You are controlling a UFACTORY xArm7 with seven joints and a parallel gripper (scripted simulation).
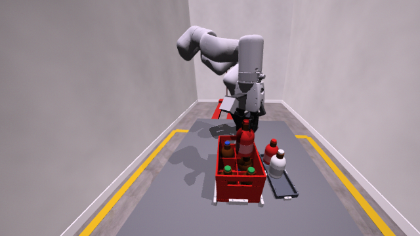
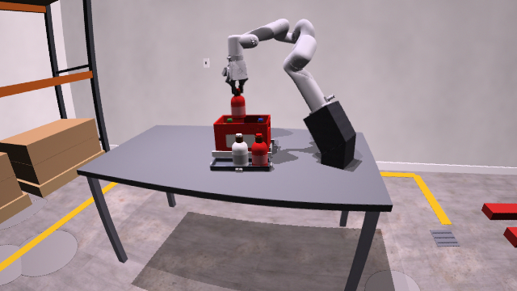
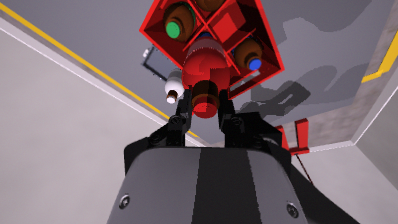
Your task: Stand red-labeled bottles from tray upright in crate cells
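My gripper is now 2 cm past the red crate, 3 cm to the left of it and 25 cm above it. From my hand the other things lie so: white bottle (3 cm behind, 19 cm to the left, 25 cm below); dark tray (3 cm behind, 19 cm to the left, 32 cm below).
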